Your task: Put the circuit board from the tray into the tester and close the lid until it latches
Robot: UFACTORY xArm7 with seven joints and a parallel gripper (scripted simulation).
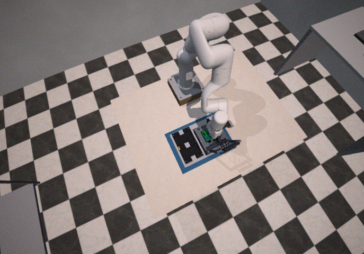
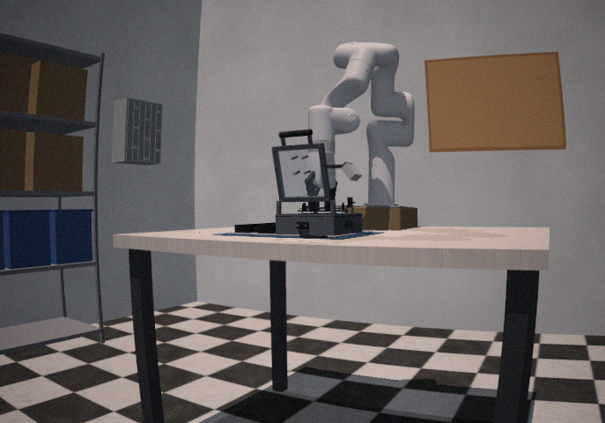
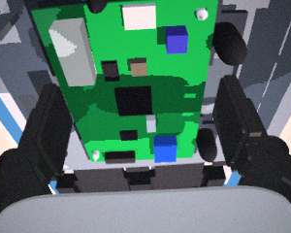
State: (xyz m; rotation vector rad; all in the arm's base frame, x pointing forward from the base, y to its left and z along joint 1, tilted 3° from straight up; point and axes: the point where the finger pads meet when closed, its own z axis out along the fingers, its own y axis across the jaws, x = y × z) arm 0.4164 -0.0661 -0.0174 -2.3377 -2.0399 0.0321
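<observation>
The green circuit board lies right at my hand. Also, from my hand: tester lid 12 cm ahead, 1 cm to the right, 11 cm above; then latch hook 6 cm behind, 7 cm to the left, 1 cm above.
</observation>
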